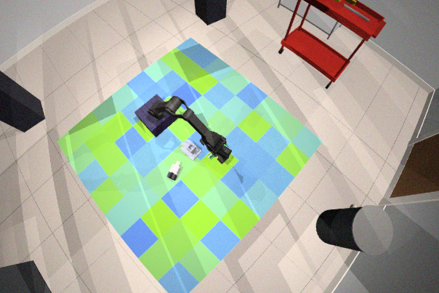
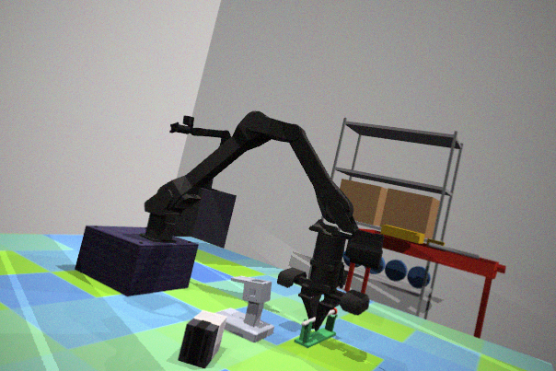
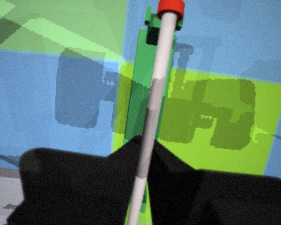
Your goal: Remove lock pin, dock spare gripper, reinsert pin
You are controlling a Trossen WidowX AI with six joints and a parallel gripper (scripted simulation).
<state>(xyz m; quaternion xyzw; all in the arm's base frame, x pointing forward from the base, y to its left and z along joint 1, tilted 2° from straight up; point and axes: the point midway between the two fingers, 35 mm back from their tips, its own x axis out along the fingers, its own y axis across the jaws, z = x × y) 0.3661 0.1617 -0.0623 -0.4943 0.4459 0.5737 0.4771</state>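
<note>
The green cradle is 20 mm to the left of my gripper tip. From my gripper tip the other things lie so: spare gripper 260 mm to the right, 40 mm behind, 10 mm above; then grey mount 110 mm to the right, 90 mm behind, 30 mm above.
</note>
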